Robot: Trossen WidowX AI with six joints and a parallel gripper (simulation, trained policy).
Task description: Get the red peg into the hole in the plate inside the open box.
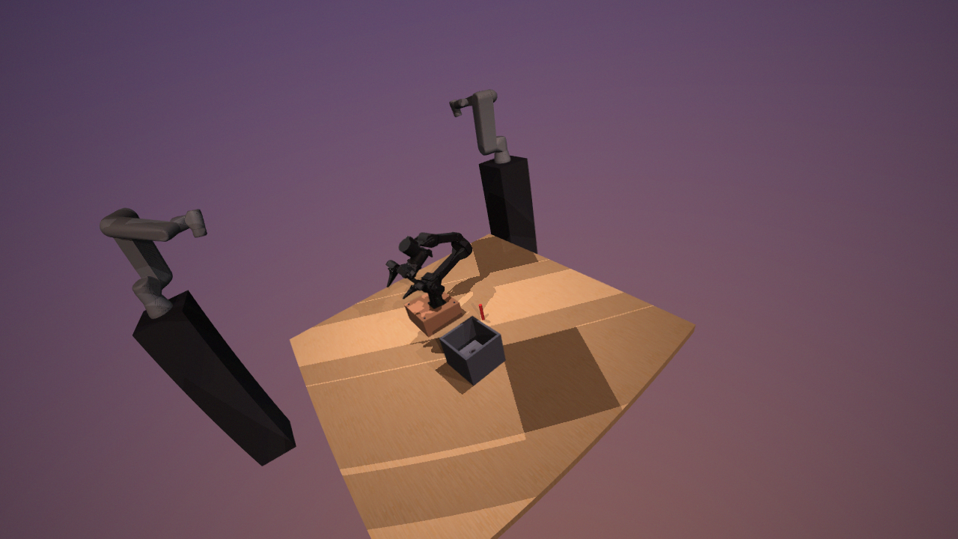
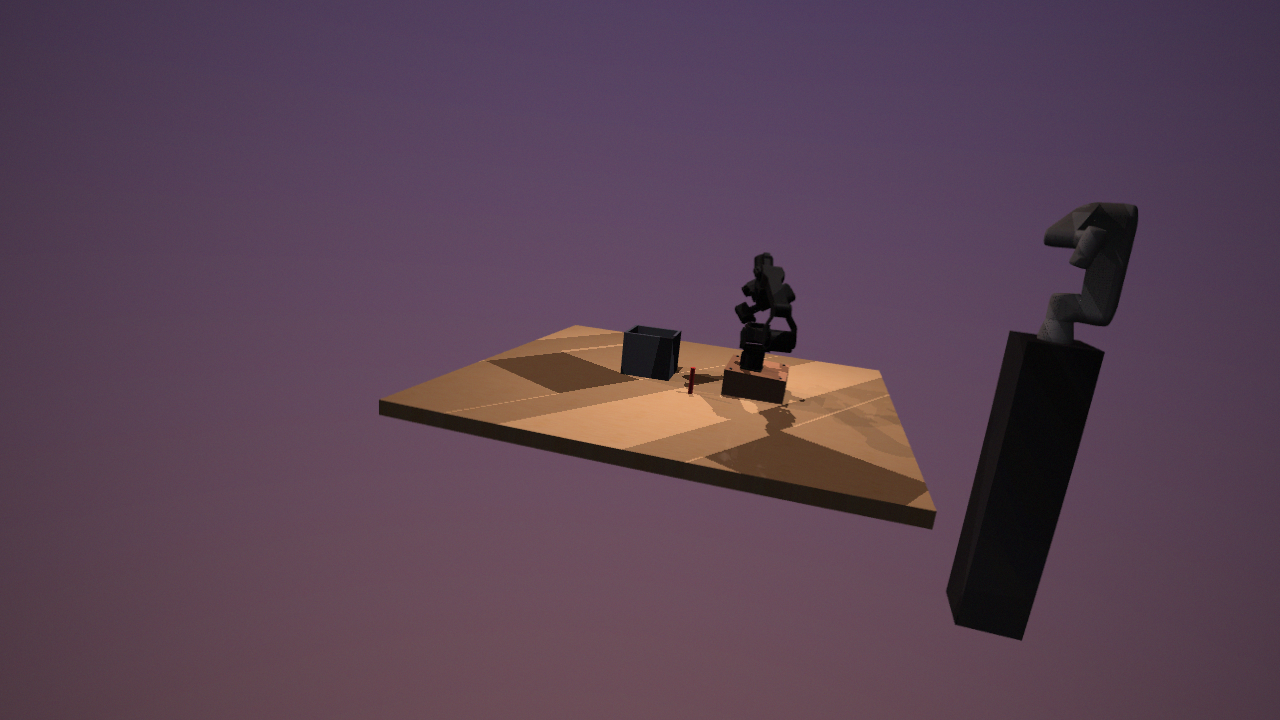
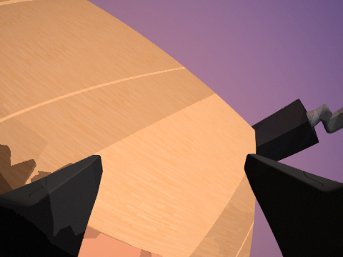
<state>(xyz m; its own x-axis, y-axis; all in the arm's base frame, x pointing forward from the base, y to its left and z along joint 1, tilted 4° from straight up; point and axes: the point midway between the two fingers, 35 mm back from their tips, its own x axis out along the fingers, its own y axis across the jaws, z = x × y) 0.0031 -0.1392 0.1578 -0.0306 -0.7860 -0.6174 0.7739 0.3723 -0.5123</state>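
My gripper tip is now 160 mm short of the red peg, 280 mm to the right of it and 190 mm above it. Round my gripper tip: grey plate 340 mm ahead, 120 mm to the left, 180 mm below.
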